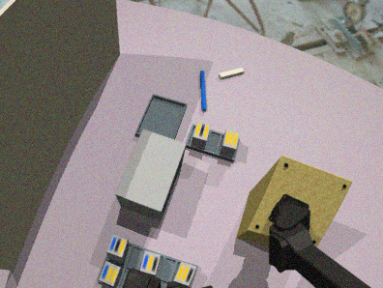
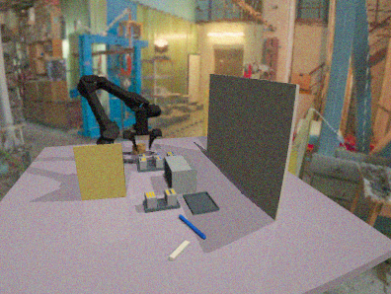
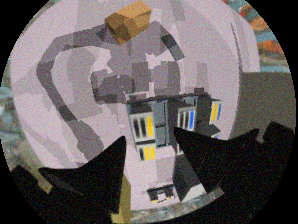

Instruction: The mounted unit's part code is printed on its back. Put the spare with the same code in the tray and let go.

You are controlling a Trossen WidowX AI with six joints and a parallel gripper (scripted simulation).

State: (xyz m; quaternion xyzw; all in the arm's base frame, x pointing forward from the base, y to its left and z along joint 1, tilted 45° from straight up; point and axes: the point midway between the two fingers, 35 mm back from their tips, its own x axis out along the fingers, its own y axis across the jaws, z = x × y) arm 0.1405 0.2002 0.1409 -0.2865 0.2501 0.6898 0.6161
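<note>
Now: gripper tip 10 mm past the grey spare and 40 mm above it. Round my gripper tip: tray 200 mm ahead, 400 mm to the right, 70 mm below; mounted unit 150 mm ahead, 220 mm to the right, 30 mm below; rack 60 mm ahead, 390 mm to the right, 70 mm below.
</note>
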